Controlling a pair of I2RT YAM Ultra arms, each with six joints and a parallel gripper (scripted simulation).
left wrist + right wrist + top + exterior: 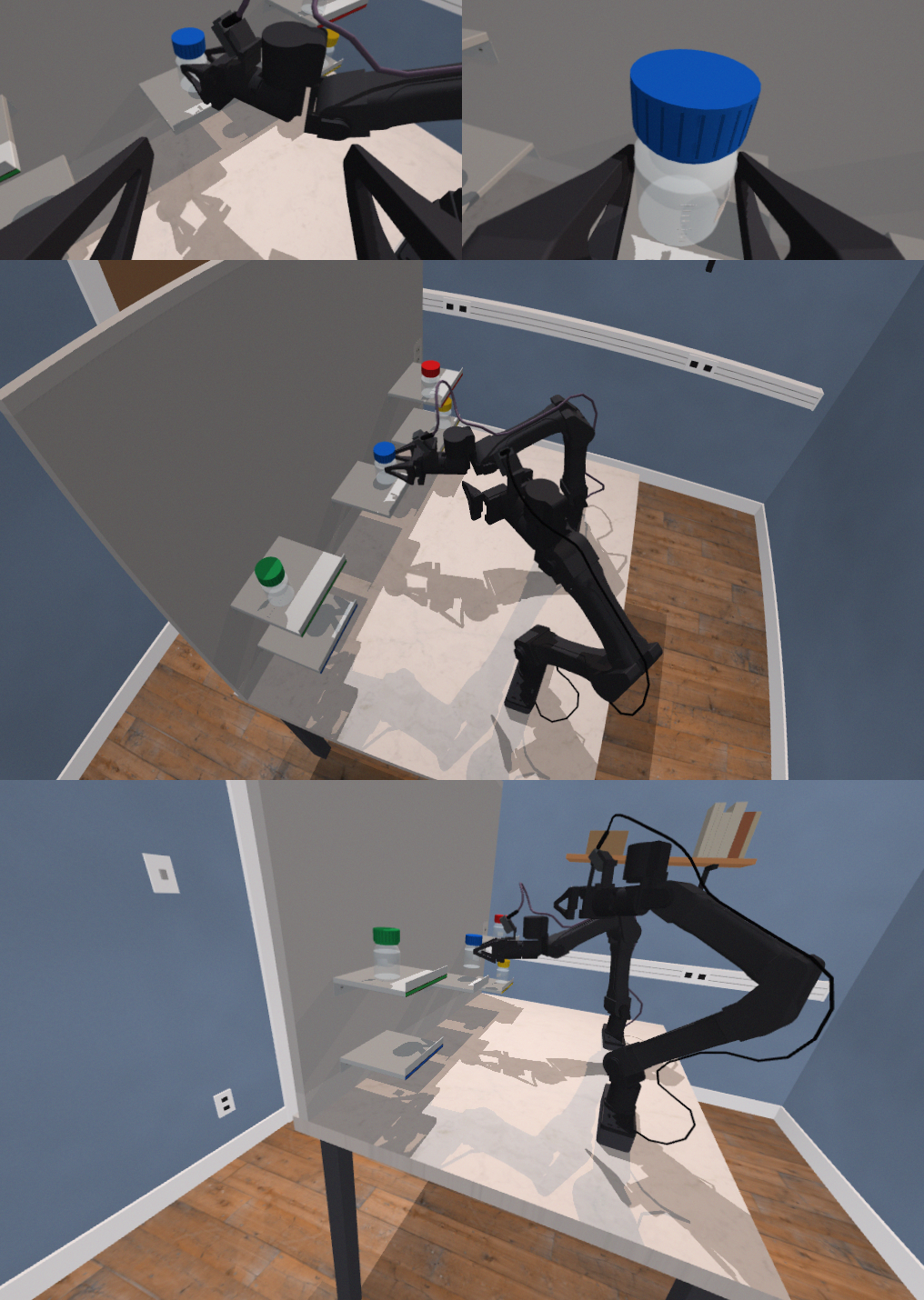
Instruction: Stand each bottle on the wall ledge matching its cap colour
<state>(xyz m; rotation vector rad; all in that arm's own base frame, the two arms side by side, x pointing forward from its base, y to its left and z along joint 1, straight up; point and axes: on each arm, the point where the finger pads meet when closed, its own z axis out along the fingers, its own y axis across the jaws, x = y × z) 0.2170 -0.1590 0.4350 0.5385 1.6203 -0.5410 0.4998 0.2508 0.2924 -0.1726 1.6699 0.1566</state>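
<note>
Now: the blue-capped bottle 290 mm ahead of my left hand, 120 mm to the right of it and 170 mm below it. From my left hand the other things lie so: green-capped bottle (330 mm ahead, 310 mm to the left, 130 mm below); grey wall panel (440 mm ahead, 110 mm to the right, 30 mm below); red-capped bottle (300 mm ahead, 460 mm to the right, 130 mm below).
</note>
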